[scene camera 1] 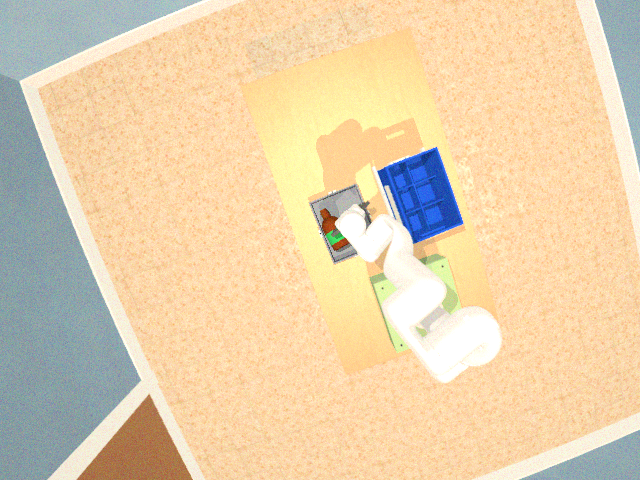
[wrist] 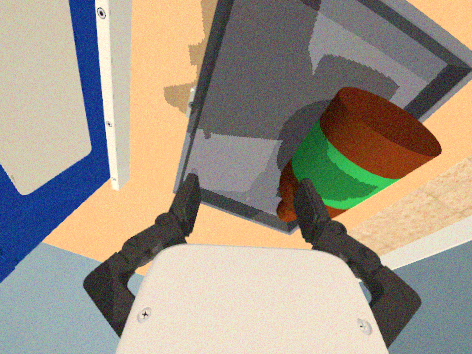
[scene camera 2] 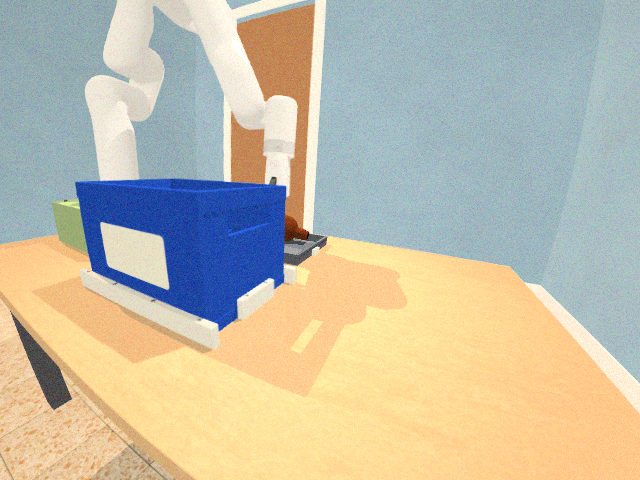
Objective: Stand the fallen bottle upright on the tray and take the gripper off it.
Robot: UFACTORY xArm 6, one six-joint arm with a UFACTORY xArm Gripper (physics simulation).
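Places are measured from the arm's base along level axes (x up, y right, z ahead), in metres.
Where they show: gripper, between the fingertips: (wrist: 247, 188).
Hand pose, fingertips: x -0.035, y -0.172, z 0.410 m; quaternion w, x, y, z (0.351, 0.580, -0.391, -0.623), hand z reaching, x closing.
Observation:
After its pixels a point has its place.
The brown bottle (scene camera 1: 329, 223) {x -0.035, y -0.248, z 0.409 m} (scene camera 2: 292, 228) {x -0.061, y -0.228, z 0.428 m} (wrist: 360, 185) {x -0.021, y -0.229, z 0.353 m} with a green label is fallen, not upright, in the grey tray (scene camera 1: 338, 202) {x -0.104, y -0.191, z 0.470 m} (scene camera 2: 305, 250) {x -0.086, y -0.150, z 0.514 m} (wrist: 240, 160) {x -0.104, y -0.168, z 0.432 m}. It lies along the tray's left side in the overhead view. In scene camera 2 its neck slopes down toward the tray. In the wrist view its wide base faces up and right, with the neck near the tray's lower corner. My gripper (wrist: 247, 188) {x -0.035, y -0.172, z 0.410 m} is open and empty above the tray. Its right finger overlaps the label in the wrist view; contact cannot be told. The crate hides part of the bottle in scene camera 2.
A blue crate (scene camera 1: 426, 192) {x -0.102, y 0.143, z 0.411 m} (scene camera 2: 180, 222) {x 0.031, y 0.164, z 0.530 m} (wrist: 50, 200) {x -0.006, y -0.019, z 0.502 m} stands beside the tray, with white guide strips (scene camera 2: 149, 315) {x -0.102, y 0.182, z 0.463 m} (wrist: 120, 100) {x -0.092, y -0.024, z 0.427 m} around its foot. A green block (scene camera 1: 379, 289) {x 0.003, y -0.143, z 0.132 m} (scene camera 2: 69, 222) {x -0.045, y 0.133, z 0.000 m} stands beneath the arm. All are on the wooden table (scene camera 1: 330, 103) {x -0.109, y -0.115, z 0.832 m} (scene camera 2: 465, 361) {x -0.109, y 0.043, z 0.842 m}.

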